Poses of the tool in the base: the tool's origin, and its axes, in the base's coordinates. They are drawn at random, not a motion.
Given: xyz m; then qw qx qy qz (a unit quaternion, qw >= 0).
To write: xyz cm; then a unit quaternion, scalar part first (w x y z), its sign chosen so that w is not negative. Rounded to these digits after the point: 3 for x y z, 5 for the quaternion.
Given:
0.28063 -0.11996 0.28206 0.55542 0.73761 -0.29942 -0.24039
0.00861 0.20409 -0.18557 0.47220 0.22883 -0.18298 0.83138
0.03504 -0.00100 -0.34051 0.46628 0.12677 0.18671 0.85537
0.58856 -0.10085 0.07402 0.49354 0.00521 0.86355 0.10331
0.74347 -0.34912 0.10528 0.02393 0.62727 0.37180 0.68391
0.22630 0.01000 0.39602 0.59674 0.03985 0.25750 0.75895
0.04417 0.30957 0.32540 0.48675 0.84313 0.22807 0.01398
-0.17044 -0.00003 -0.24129 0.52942 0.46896 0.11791 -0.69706
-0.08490 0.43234 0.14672 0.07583 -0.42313 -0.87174 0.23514
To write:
28.063 -11.996 28.206 0.55542 0.73761 -0.29942 -0.24039
0.861 20.409 -18.557 0.47220 0.22883 -0.18298 0.83138
3.504 -0.100 -34.051 0.46628 0.12677 0.18671 0.85537
58.856 -10.085 7.402 0.49354 0.00521 0.86355 0.10331
74.347 -34.912 10.528 0.02393 0.62727 0.37180 0.68391
22.630 1.000 39.602 0.59674 0.03985 0.25750 0.75895
4.417 30.957 32.540 0.48675 0.84313 0.22807 0.01398
-17.044 -0.003 -24.129 0.52942 0.46896 0.11791 -0.69706
-8.490 43.234 14.672 0.07583 -0.42313 -0.87174 0.23514

